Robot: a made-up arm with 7 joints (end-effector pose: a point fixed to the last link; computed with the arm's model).
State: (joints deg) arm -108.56 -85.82 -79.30 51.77 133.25 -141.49 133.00
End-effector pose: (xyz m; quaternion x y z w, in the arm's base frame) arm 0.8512 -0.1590 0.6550 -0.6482 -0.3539 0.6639 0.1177
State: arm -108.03 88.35 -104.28 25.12 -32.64 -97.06 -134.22
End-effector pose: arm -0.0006 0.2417 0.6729 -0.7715 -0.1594 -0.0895 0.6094
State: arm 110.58 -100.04 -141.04 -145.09 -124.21 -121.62 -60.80
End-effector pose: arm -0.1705 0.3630 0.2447 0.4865 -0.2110 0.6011 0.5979
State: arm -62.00 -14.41 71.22 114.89 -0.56 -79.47 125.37
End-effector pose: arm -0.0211 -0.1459 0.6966 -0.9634 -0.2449 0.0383 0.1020
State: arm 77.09 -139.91 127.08 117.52 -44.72 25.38 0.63
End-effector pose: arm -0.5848 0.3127 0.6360 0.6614 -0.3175 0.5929 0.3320
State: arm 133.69 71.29 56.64 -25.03 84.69 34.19 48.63
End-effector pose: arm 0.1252 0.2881 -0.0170 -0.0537 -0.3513 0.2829 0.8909
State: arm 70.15 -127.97 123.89 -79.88 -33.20 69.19 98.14
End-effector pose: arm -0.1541 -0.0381 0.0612 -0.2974 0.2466 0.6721 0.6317
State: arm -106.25 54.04 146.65 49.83 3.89 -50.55 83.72
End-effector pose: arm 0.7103 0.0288 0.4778 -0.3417 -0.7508 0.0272 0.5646
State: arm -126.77 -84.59 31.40 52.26 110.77 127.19 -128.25
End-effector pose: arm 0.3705 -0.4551 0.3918 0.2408 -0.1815 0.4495 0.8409
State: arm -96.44 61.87 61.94 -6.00 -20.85 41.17 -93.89
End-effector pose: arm 0.1265 0.1750 0.4419 0.1981 -0.3296 0.3040 0.8716
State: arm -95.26 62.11 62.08 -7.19 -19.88 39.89 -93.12
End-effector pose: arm 0.1260 0.1731 0.4447 0.2015 -0.3413 0.3140 0.8628
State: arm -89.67 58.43 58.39 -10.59 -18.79 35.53 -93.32
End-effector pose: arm 0.1347 0.1625 0.4271 0.1195 -0.3852 0.3141 0.8594
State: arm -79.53 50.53 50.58 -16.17 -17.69 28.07 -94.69
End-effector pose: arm 0.1517 0.1396 0.3880 -0.0660 -0.4247 0.3069 0.8492
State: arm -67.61 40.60 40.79 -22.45 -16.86 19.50 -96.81
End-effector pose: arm 0.1676 0.1067 0.3400 -0.2982 -0.3995 0.3018 0.8126
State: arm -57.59 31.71 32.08 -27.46 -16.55 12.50 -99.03
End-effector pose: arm 0.1747 0.0754 0.2982 -0.4831 -0.3185 0.3022 0.7575
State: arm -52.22 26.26 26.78 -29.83 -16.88 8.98 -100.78
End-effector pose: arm 0.1756 0.0568 0.2733 -0.5787 -0.2523 0.3003 0.7150
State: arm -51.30 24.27 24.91 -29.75 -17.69 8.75 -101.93
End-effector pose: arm 0.1752 0.0508 0.2662 -0.6090 -0.2342 0.2900 0.7001
